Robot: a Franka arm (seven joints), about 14 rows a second.
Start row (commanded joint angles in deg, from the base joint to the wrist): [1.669, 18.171, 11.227, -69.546, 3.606, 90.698, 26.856]
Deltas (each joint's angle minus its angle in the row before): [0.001, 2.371, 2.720, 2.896, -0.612, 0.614, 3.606]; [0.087, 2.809, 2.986, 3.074, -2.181, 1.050, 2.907]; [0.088, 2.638, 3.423, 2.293, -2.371, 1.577, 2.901]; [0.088, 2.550, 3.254, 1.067, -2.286, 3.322, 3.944]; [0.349, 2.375, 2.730, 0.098, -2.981, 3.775, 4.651]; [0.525, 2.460, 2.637, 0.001, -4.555, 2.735, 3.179]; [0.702, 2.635, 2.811, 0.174, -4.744, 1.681, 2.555]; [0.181, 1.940, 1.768, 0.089, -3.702, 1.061, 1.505]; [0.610, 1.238, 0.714, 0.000, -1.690, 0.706, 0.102]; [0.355, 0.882, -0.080, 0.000, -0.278, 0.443, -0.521]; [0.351, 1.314, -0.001, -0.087, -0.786, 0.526, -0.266]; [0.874, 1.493, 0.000, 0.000, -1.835, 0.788, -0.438]
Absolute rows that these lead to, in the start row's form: [1.670, 20.542, 13.947, -66.650, 2.994, 91.312, 30.462]; [1.757, 23.351, 16.933, -63.576, 0.813, 92.362, 33.369]; [1.845, 25.989, 20.356, -61.283, -1.558, 93.939, 36.270]; [1.933, 28.539, 23.610, -60.216, -3.844, 97.261, 40.214]; [2.282, 30.914, 26.340, -60.118, -6.825, 101.036, 44.865]; [2.807, 33.374, 28.977, -60.117, -11.380, 103.771, 48.044]; [3.509, 36.009, 31.788, -59.943, -16.124, 105.452, 50.599]; [3.690, 37.949, 33.556, -59.854, -19.826, 106.513, 52.104]; [4.300, 39.187, 34.270, -59.854, -21.516, 107.219, 52.206]; [4.655, 40.069, 34.190, -59.854, -21.794, 107.662, 51.685]; [5.006, 41.383, 34.189, -59.941, -22.580, 108.188, 51.419]; [5.880, 42.876, 34.189, -59.941, -24.415, 108.976, 50.981]
